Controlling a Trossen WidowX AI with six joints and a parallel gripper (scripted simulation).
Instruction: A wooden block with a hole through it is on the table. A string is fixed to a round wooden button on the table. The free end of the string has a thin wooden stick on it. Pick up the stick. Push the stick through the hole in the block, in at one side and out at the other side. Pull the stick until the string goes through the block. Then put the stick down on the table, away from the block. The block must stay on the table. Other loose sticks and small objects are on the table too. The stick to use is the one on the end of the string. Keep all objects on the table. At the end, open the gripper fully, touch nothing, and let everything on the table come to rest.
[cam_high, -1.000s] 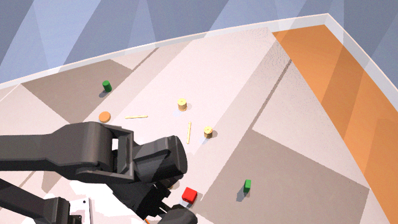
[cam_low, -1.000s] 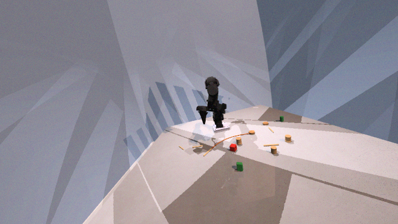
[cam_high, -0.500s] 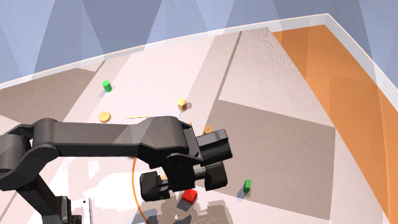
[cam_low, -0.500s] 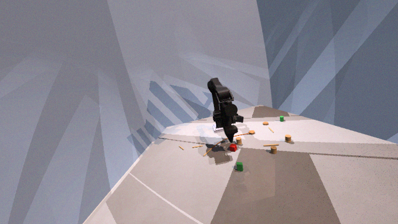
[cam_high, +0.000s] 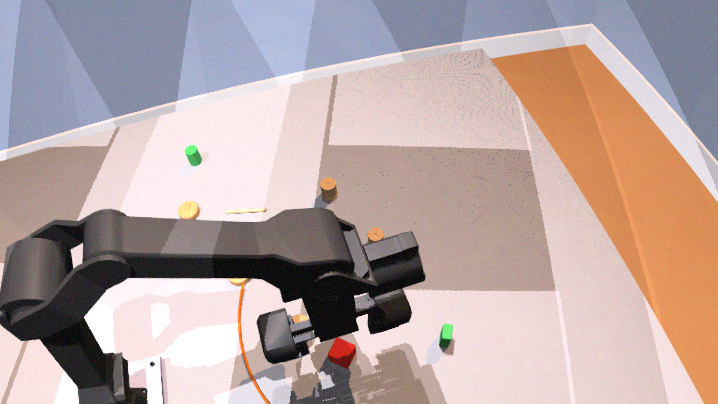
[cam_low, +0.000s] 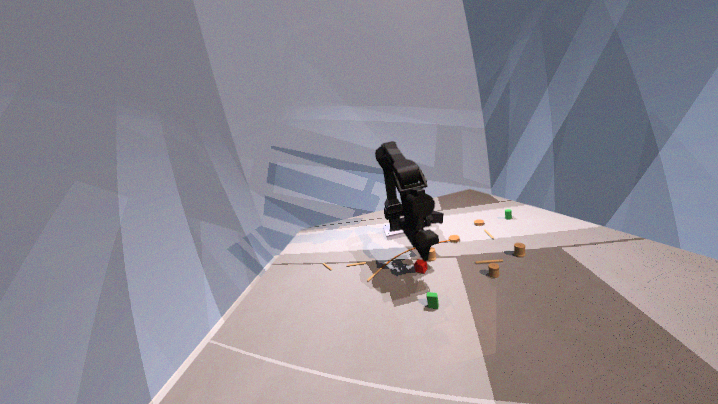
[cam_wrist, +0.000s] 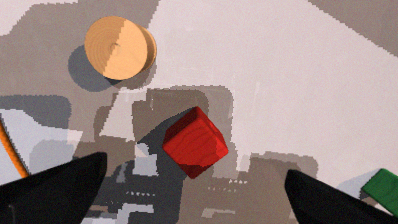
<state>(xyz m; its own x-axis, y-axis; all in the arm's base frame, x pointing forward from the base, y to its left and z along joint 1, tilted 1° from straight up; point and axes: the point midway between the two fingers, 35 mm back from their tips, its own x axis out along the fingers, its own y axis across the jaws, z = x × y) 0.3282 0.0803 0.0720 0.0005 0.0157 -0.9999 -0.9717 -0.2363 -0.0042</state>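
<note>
Right now my gripper tip is 5 cm above the red block. From my gripper tip the other things lie so: green block (16 cm ahead, 4 cm below, 1 cm to the left); then round wooden button (17 cm behind, 15 cm to the left, 5 cm below); then pale wooden cylinder (6 cm behind, 4 cm to the left, 4 cm below).
</note>
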